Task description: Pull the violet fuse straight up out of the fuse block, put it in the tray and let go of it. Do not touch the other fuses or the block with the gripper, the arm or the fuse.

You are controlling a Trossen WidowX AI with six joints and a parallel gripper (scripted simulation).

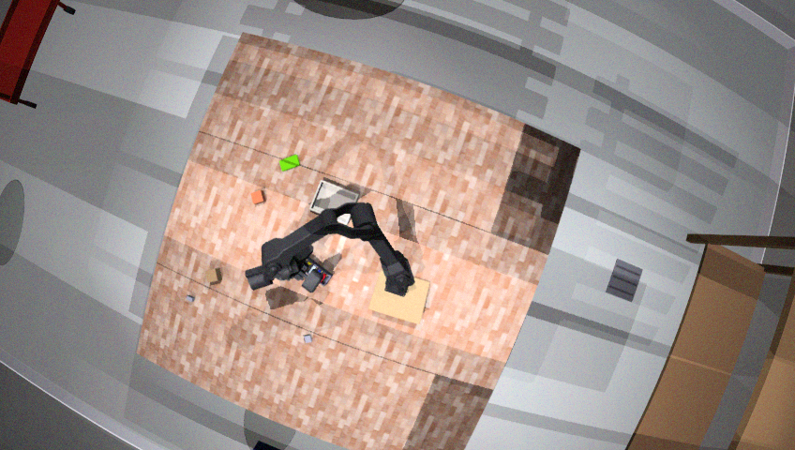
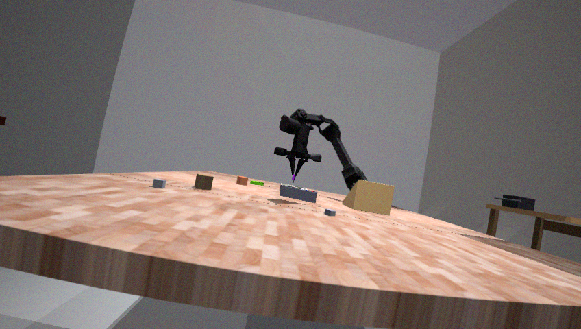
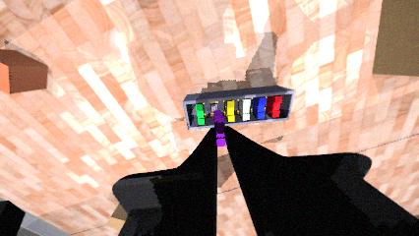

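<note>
Right now my gripper tip is 210 mm to the left of the tray, 80 mm above it and 30 mm past it. Also, from my gripper tip: violet fuse 10 mm below; then tan block 290 mm ahead, 160 mm to the left, 70 mm below; then brown block 220 mm ahead, 150 mm to the right, 70 mm below.
</note>
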